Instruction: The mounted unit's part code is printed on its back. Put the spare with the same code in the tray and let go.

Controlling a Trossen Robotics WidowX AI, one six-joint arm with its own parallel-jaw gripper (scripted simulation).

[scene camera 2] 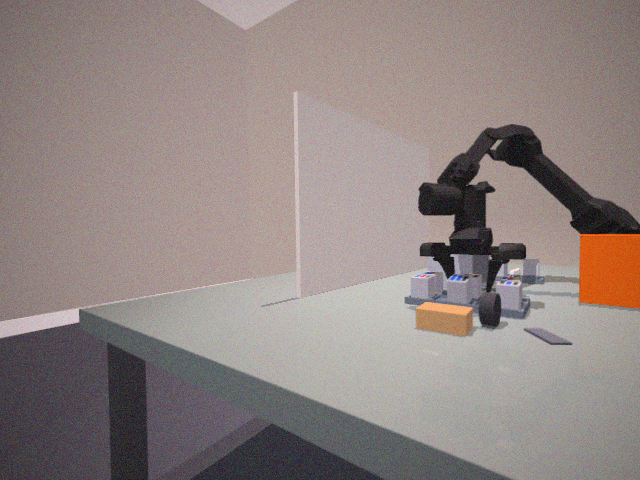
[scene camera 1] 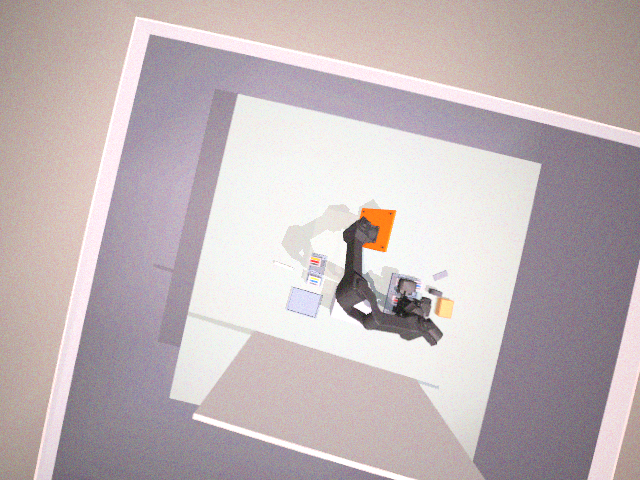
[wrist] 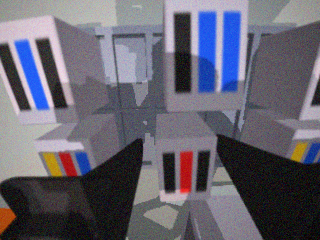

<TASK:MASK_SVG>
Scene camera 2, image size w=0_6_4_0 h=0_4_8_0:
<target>my gripper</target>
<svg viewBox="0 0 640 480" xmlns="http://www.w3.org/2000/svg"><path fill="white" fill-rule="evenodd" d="M422 243L420 246L420 256L434 257L433 261L438 261L447 280L452 274L455 274L454 257L450 257L451 254L491 255L492 259L489 260L486 287L487 292L491 292L502 264L507 264L510 259L523 260L526 258L526 246L523 243L501 243L499 246L492 246L493 233L492 228L486 228L486 215L454 216L454 231L449 236L450 246L445 246L445 243L441 242Z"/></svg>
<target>orange-tan block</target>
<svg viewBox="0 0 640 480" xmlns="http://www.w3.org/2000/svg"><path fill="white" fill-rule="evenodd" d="M416 308L416 328L467 336L473 328L473 307L425 302Z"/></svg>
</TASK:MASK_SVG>
